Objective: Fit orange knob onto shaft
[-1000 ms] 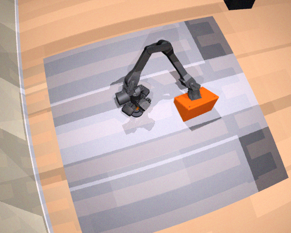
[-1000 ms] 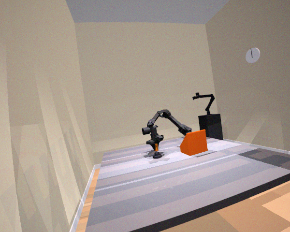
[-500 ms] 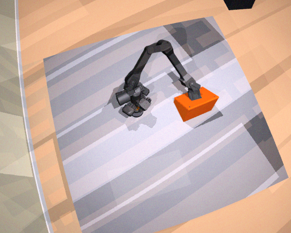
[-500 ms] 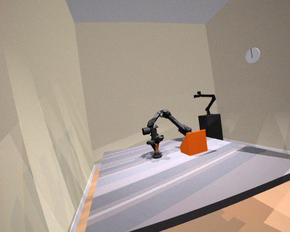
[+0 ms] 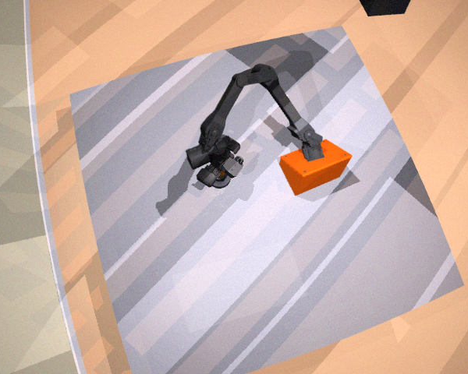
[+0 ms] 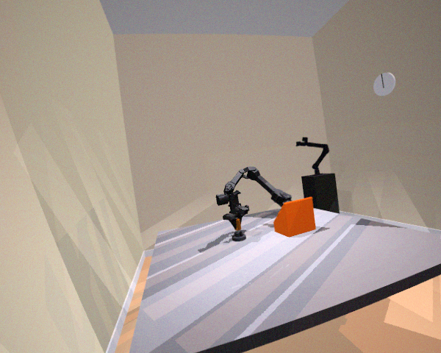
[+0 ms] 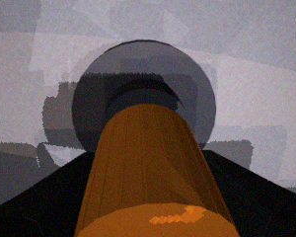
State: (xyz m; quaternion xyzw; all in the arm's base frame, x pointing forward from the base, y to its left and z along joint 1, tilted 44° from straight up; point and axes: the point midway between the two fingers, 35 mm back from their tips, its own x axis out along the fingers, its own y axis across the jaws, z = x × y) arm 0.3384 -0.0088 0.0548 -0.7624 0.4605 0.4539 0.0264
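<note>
The orange knob lies 3 cm above my gripper tip. From my gripper tip the other things lie so: dark round pedestal 4 cm below.
</note>
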